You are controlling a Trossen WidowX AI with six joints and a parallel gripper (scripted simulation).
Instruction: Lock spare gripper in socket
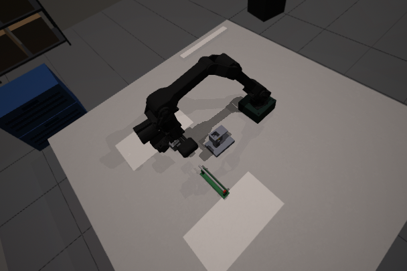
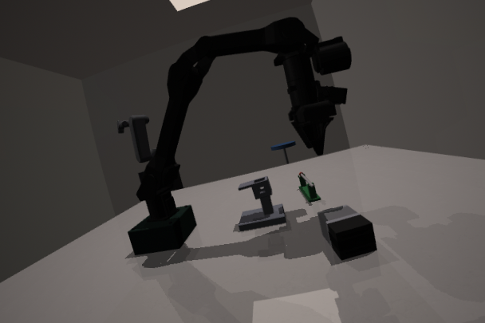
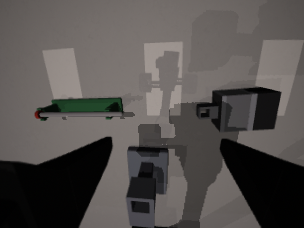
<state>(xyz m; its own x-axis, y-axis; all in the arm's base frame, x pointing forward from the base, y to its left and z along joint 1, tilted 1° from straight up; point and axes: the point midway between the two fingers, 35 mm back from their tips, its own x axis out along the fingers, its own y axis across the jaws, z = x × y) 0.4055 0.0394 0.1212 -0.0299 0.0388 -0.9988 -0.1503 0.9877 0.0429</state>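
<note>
My gripper tip is 120 mm above the spare gripper, 110 mm to the left of it and 10 mm short of it. The rest, counted from my gripper tip: green stand 150 mm to the left, 120 mm below, 40 mm behind; then grey mount 150 mm behind, 90 mm below, 10 mm to the left.
</note>
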